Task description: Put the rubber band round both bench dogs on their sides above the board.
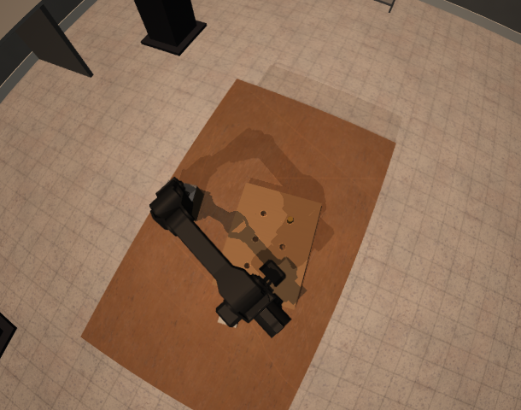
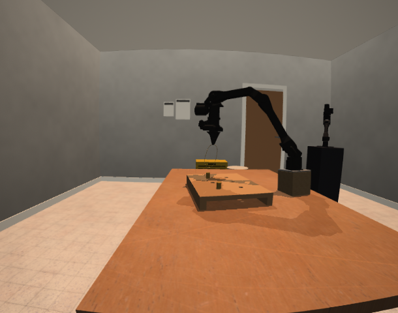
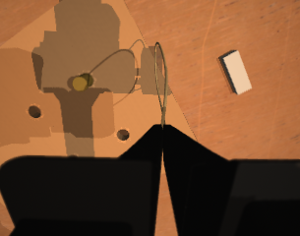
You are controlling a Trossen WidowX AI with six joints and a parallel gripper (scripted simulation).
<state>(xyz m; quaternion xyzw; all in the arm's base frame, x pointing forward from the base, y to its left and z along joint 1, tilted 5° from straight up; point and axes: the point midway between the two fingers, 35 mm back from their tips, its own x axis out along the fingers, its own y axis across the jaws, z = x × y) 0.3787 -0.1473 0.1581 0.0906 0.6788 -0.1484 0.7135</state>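
My hand is 4 cm past the wooden board, 17 cm to the right of it and 21 cm above it. From my hand the other things lie so: small white block 4 cm behind, 13 cm to the right, 24 cm below.
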